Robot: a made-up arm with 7 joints. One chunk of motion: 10 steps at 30 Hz.
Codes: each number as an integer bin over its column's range. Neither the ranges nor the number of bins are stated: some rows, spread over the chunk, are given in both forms.
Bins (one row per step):
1: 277 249 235 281 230 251
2: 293 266 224 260 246 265
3: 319 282 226 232 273 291
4: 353 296 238 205 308 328
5: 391 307 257 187 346 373
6: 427 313 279 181 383 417
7: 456 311 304 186 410 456
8: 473 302 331 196 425 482
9: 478 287 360 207 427 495
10: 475 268 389 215 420 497
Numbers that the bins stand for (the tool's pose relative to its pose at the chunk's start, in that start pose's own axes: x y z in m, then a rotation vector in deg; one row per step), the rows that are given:
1: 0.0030 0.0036 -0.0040 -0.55 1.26 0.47
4: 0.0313 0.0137 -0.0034 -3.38 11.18 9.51
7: 0.0695 0.0169 0.0095 -4.08 24.15 24.54
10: 0.0766 0.0077 0.0261 -3.01 25.42 29.36
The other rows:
2: 0.0089 0.0073 -0.0062 -1.33 3.29 2.12
3: 0.0186 0.0107 -0.0058 -2.37 6.73 5.17
5: 0.0454 0.0161 0.0003 -4.05 16.01 14.80
6: 0.0588 0.0174 0.0046 -4.27 20.72 19.96
8: 0.0759 0.0150 0.0148 -3.71 26.06 27.59
9: 0.0777 0.0118 0.0205 -3.30 26.32 29.12

